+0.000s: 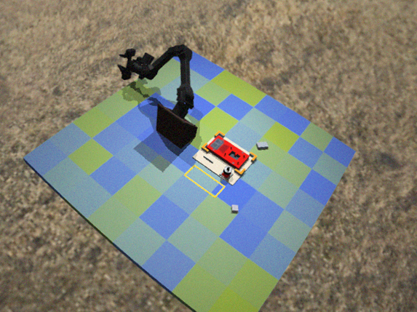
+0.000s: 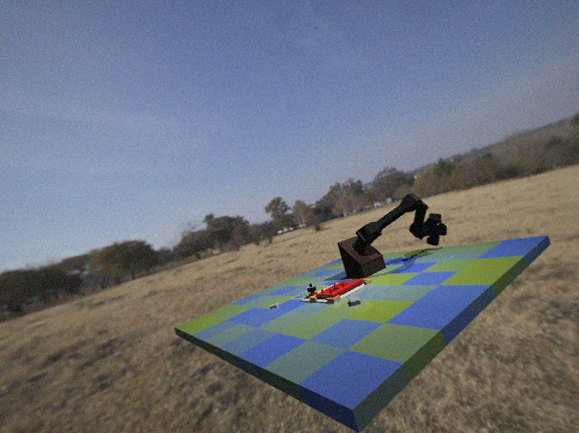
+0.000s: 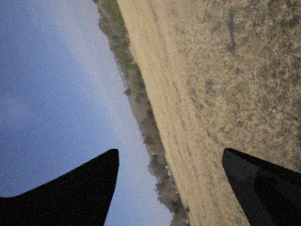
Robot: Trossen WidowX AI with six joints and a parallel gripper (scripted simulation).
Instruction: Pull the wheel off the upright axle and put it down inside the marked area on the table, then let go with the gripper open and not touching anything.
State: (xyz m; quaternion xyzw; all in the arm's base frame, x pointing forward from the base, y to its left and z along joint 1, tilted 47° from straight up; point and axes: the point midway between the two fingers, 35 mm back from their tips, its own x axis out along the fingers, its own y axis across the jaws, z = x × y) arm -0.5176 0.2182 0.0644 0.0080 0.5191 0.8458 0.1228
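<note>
Now: gripper tip 920 mm short of the small dark wheel, 270 mm to the left of it and 50 mm above it.
</note>
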